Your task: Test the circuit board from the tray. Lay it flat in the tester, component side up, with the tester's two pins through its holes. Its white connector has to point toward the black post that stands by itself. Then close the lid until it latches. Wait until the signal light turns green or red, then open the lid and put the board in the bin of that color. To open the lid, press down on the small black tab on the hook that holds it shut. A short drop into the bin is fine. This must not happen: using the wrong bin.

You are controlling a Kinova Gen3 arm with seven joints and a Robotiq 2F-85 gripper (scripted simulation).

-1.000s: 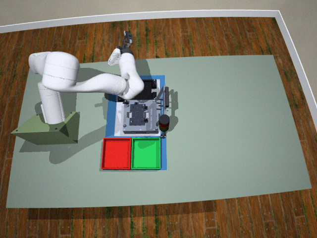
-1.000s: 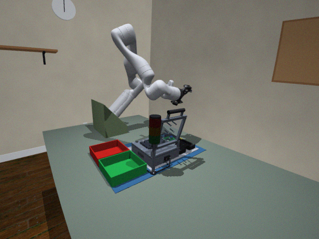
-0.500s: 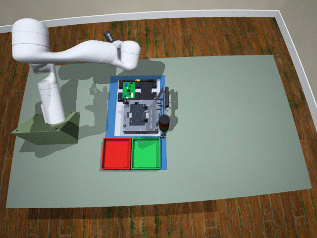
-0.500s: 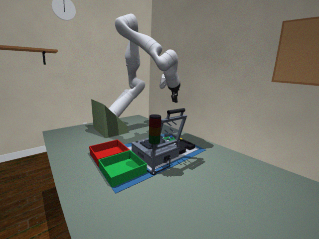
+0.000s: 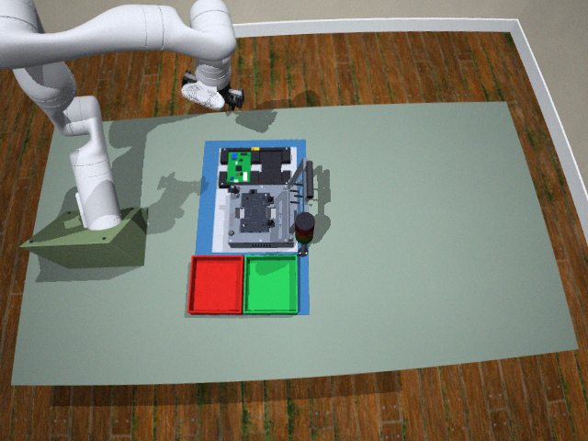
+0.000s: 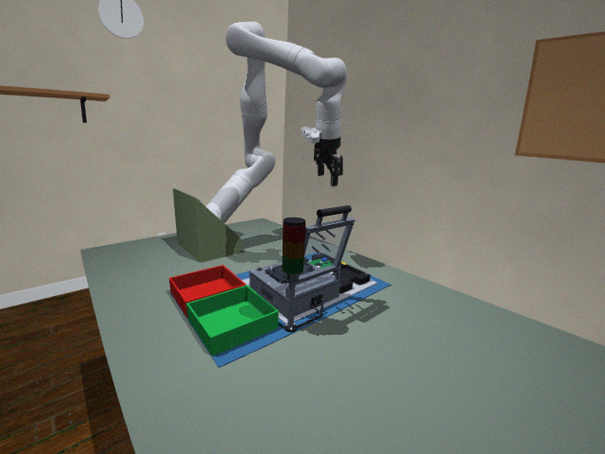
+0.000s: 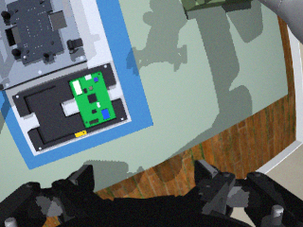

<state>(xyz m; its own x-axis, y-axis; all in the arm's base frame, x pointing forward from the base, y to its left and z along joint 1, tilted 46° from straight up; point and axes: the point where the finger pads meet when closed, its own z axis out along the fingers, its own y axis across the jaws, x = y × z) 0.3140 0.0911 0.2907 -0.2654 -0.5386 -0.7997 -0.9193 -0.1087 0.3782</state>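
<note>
Right now my hand is 280 mm above the green circuit board, 40 mm to the left of it and 30 mm short of it. The rest, counted from my hand: nest 230 mm below, 200 mm to the right, 100 mm ahead; then black latch hook 210 mm below, 150 mm to the right, 30 mm ahead; then clear lid 220 mm ahead, 200 mm to the right, 120 mm below.
</note>
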